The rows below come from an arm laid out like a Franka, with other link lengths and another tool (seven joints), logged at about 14 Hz.
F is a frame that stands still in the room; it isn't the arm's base.
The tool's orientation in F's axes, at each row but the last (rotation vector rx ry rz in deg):
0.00, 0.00, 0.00
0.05, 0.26, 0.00
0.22, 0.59, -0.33
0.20, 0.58, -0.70
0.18, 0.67, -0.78
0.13, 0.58, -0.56
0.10, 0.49, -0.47
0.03, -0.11, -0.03
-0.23, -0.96, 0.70
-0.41, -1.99, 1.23
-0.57, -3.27, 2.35
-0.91, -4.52, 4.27
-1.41, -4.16, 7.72
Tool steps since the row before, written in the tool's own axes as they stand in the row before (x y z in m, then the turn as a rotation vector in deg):
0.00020, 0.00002, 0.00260, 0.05, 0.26, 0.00
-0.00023, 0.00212, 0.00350, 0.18, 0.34, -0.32
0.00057, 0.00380, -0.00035, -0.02, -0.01, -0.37
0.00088, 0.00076, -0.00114, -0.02, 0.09, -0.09
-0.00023, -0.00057, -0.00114, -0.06, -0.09, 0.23
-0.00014, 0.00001, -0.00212, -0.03, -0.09, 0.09
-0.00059, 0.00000, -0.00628, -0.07, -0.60, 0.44
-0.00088, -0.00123, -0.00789, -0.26, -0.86, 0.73
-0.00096, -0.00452, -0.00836, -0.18, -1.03, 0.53
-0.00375, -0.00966, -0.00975, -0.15, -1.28, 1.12
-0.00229, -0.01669, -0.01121, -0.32, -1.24, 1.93
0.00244, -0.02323, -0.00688, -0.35, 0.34, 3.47
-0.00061, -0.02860, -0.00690, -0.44, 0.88, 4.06
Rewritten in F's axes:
0.00020, 0.00002, 0.00260, 0.05, 0.26, 0.00
-0.00021, 0.00212, 0.00350, 0.18, 0.34, -0.32
0.00059, 0.00380, -0.00034, -0.02, -0.01, -0.37
0.00088, 0.00075, -0.00115, -0.02, 0.09, -0.09
-0.00025, -0.00056, -0.00114, -0.06, -0.09, 0.23
-0.00016, 0.00002, -0.00212, -0.03, -0.09, 0.09
-0.00064, 0.00002, -0.00627, -0.07, -0.60, 0.44
-0.00087, -0.00123, -0.00789, -0.26, -0.86, 0.73
-0.00076, -0.00456, -0.00836, -0.18, -1.03, 0.53
-0.00320, -0.00980, -0.00980, -0.16, -1.28, 1.12
-0.00096, -0.01687, -0.01114, -0.38, -1.24, 1.92
0.00468, -0.02307, -0.00623, -0.65, 0.36, 3.43
0.00372, -0.02855, -0.00608, -0.85, 0.89, 3.99

